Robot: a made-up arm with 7 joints. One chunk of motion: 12 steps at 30 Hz.
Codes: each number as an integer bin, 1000 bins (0 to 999) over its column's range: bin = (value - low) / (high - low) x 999, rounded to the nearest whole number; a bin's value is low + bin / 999 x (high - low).
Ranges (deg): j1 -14..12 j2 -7..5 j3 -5..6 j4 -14..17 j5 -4..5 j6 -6..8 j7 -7..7
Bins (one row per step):
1: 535 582 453 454 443 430 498
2: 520 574 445 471 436 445 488
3: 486 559 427 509 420 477 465
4: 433 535 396 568 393 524 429
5: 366 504 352 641 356 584 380
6: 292 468 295 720 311 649 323
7: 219 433 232 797 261 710 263
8: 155 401 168 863 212 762 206
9: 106 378 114 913 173 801 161
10: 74 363 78 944 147 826 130
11: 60 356 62 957 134 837 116
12: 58 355 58 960 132 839 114
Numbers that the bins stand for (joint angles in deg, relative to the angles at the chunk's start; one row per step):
1: -0.08 -0.01 -0.01 0.09 -0.01 0.03 -0.02
2: -0.47 -0.11 -0.10 0.62 -0.07 0.24 -0.16
3: -1.35 -0.29 -0.30 1.79 -0.22 0.68 -0.48
4: -2.73 -0.57 -0.64 3.63 -0.46 1.34 -0.99
5: -4.47 -0.95 -1.12 5.89 -0.79 2.18 -1.67
6: -6.40 -1.38 -1.75 8.34 -1.20 3.10 -2.47
7: -8.30 -1.80 -2.45 10.73 -1.65 3.95 -3.31
8: -9.97 -2.18 -3.15 12.78 -2.09 4.68 -4.11
9: -11.24 -2.46 -3.74 14.33 -2.44 5.23 -4.74
10: -12.07 -2.64 -4.14 15.29 -2.68 5.58 -5.18
11: -12.44 -2.72 -4.32 15.70 -2.79 5.73 -5.37
12: -12.49 -2.74 -4.36 15.79 -2.81 5.76 -5.40

